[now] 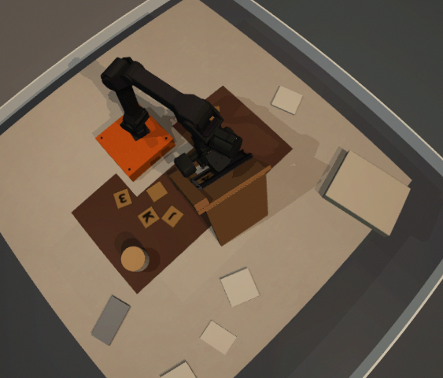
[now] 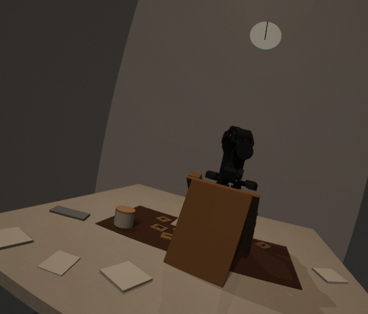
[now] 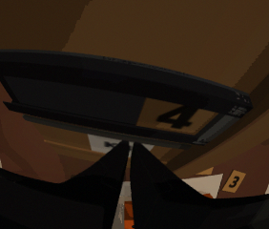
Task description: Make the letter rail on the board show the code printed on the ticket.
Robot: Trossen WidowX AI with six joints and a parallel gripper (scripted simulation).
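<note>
Now: gripper tip 30 mm to the left of the tile marked 4, 20 mm short of it and 20 mm above it. The rest, counted from my gripper tip: dark brown mat: 190 mm below, 100 mm behind, 90 mm to the right; then pale ticket: 100 mm below, 40 mm behind; then tile marked y: 240 mm behind, 190 mm below, 170 mm to the left.
</note>
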